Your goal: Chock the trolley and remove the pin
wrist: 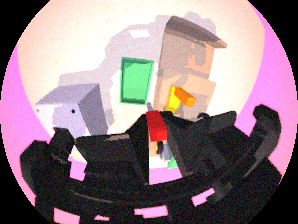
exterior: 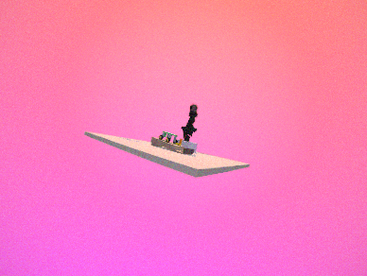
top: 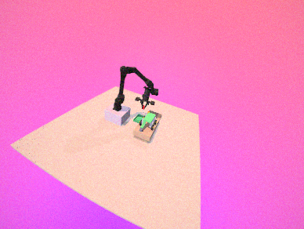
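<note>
My gripper tip is right at the red-headed stop pin. The rest, counted from my gripper tip: yellow chock: 60 mm ahead, 10 mm to the right, 60 mm below; then trolley: 100 mm ahead, 100 mm to the right, 30 mm below.
</note>
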